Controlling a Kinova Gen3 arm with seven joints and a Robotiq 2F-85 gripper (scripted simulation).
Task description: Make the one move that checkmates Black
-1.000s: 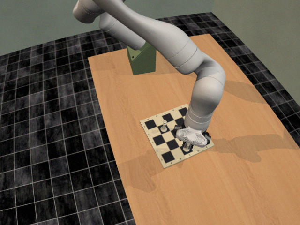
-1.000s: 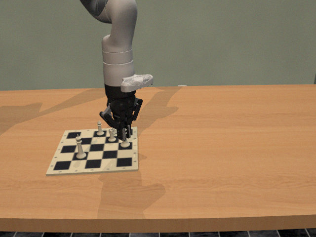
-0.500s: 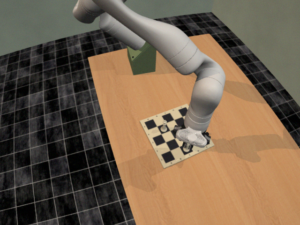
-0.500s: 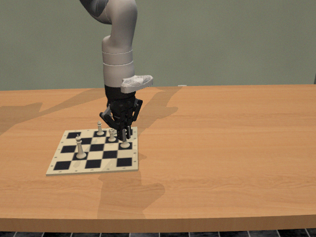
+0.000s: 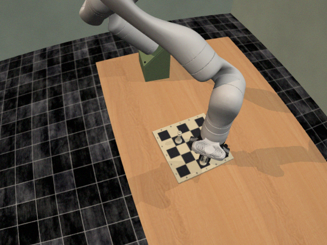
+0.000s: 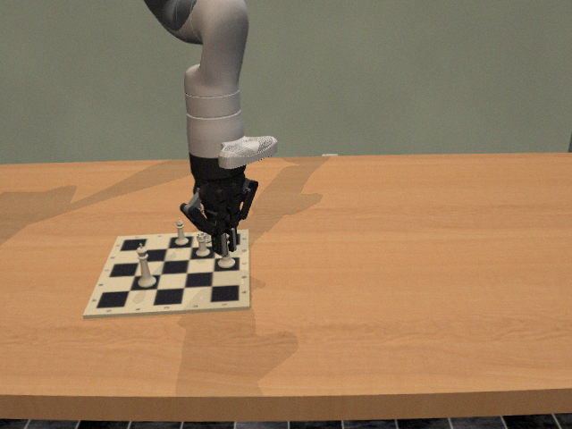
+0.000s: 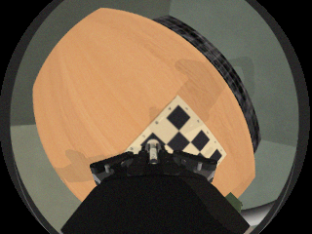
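The white chess piece is 10 mm below my hand. From my hand the other things lie so: white pawn (70 mm to the left, 50 mm behind, 30 mm below); then chessboard (70 mm behind, 40 mm below, 20 mm to the right); then black king (80 mm to the left, 20 mm behind, 10 mm below).
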